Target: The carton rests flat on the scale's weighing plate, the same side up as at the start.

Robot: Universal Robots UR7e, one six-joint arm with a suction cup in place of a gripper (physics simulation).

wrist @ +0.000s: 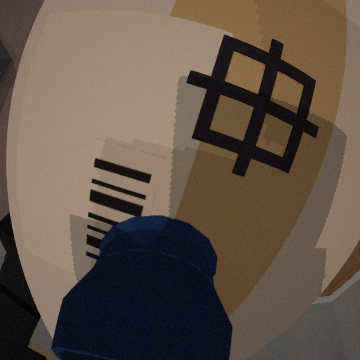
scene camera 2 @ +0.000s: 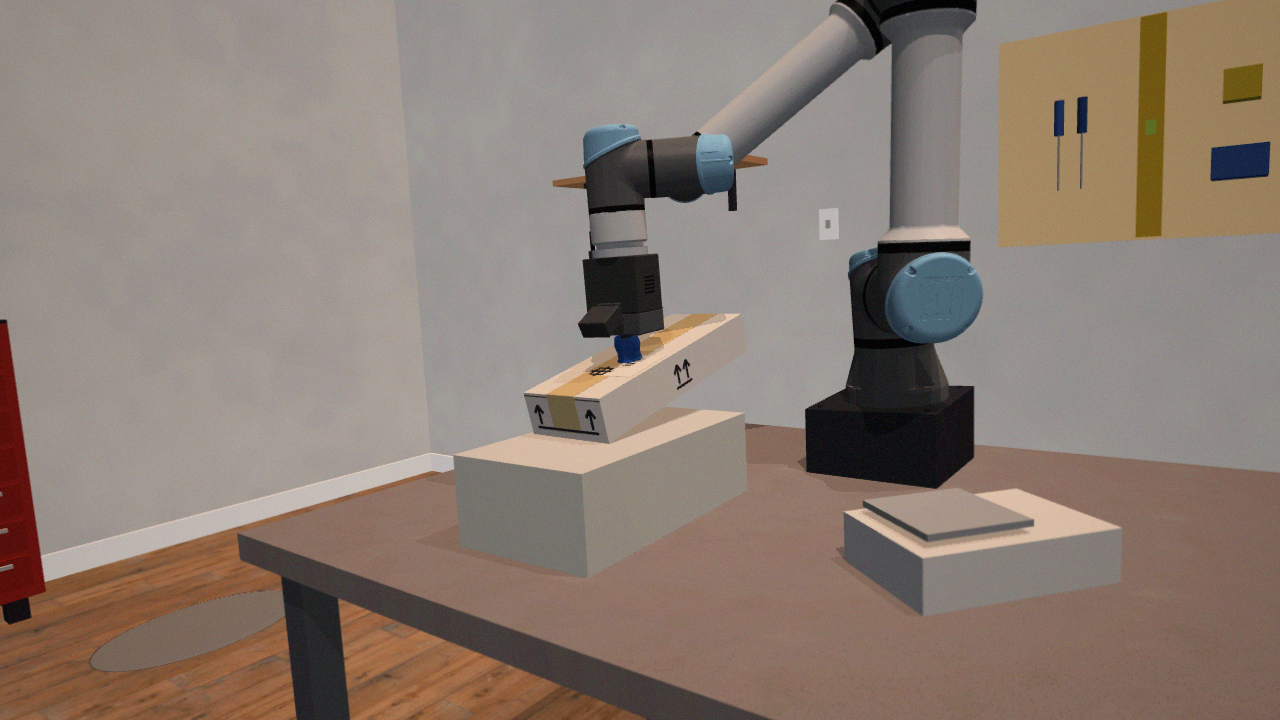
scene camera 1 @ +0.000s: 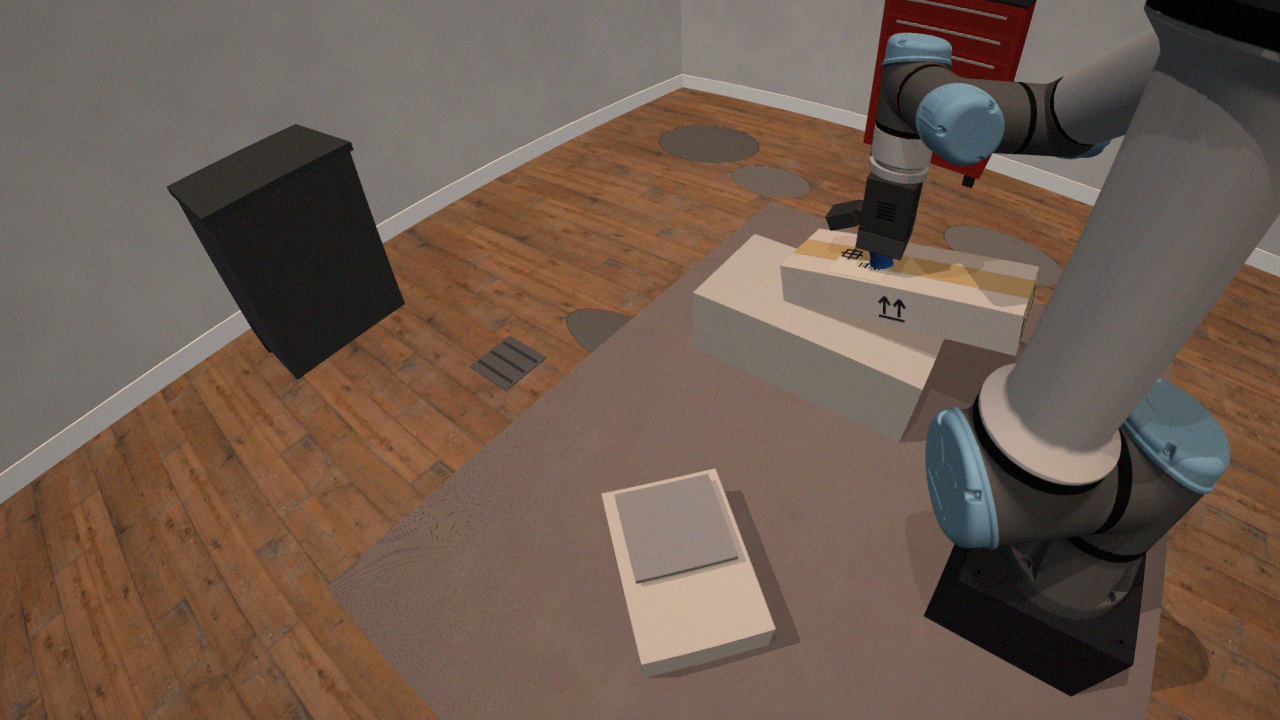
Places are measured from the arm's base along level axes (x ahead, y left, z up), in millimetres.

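Pixels of known places: end effector, tool point: [wrist: 162, 235] [scene camera 2: 629, 367] [scene camera 1: 878, 269]; arm's base, origin of the base link: [scene camera 2: 896, 397] [scene camera 1: 1060, 555].
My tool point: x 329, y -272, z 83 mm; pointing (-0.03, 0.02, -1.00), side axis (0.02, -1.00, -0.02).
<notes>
For each thing: its top centre in the pictures, then the offset to it from my tool point. Level surfaces: height alone.
- pale block, middle of its top: [scene camera 2: 611, 432] [scene camera 1: 828, 300] 60 mm ahead, 6 mm left, 77 mm down
- scale, middle of its top: [scene camera 1: 682, 552] [scene camera 2: 975, 504] 55 mm ahead, 448 mm left, 121 mm down
- brown table, its level: 191 mm down
The long white carton [scene camera 1: 948, 308] [scene camera 2: 662, 389] [wrist: 125, 75], with tan tape along its top, hangs tilted from my suction cup [scene camera 1: 881, 261] [scene camera 2: 629, 354] [wrist: 160, 232]. The cup is pressed on its top face beside the barcode, off the carton's middle. In scene camera 2, the end nearer the camera is low, at or just above the pale block [scene camera 1: 805, 376] [scene camera 2: 662, 510]; the other end is raised clear of it. The printed arrows point up. The scale [scene camera 1: 707, 617] [scene camera 2: 1029, 573] stands apart from the block, and its grey weighing plate [scene camera 1: 675, 528] [scene camera 2: 948, 514] is bare.
The block and scale stand on the brown table [scene camera 1: 537, 555] [scene camera 2: 760, 626]. My black base [scene camera 1: 1029, 617] [scene camera 2: 886, 438] is on the same table. A black cabinet [scene camera 1: 295, 259] stands off the table by the wall. A red drawer cabinet [scene camera 2: 13, 465] stands beyond the table.
</notes>
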